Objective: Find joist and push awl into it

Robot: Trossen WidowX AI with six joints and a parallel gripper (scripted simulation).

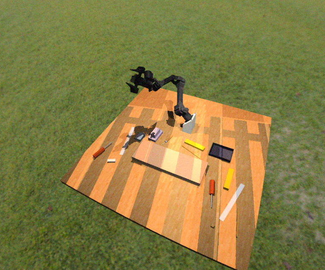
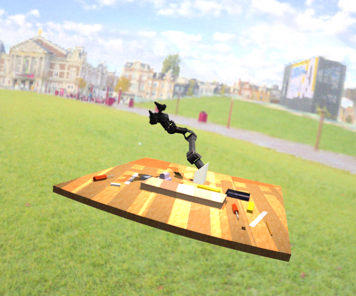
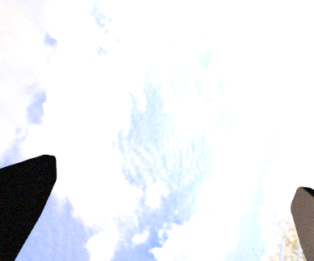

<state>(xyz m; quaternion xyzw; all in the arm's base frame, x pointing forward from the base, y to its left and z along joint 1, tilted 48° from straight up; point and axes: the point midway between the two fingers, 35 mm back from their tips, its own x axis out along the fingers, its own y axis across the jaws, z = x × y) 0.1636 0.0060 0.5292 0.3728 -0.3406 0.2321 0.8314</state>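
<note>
My gripper tip is now 3 cm short of the stud finder, 17 cm to the right of it and 47 cm above it. The rest, counted from my gripper tip: awl (4 cm ahead, 28 cm to the left, 50 cm below); then grey block (8 cm ahead, 6 cm to the left, 50 cm below); then dark tray (71 cm to the left, 50 cm below).
</note>
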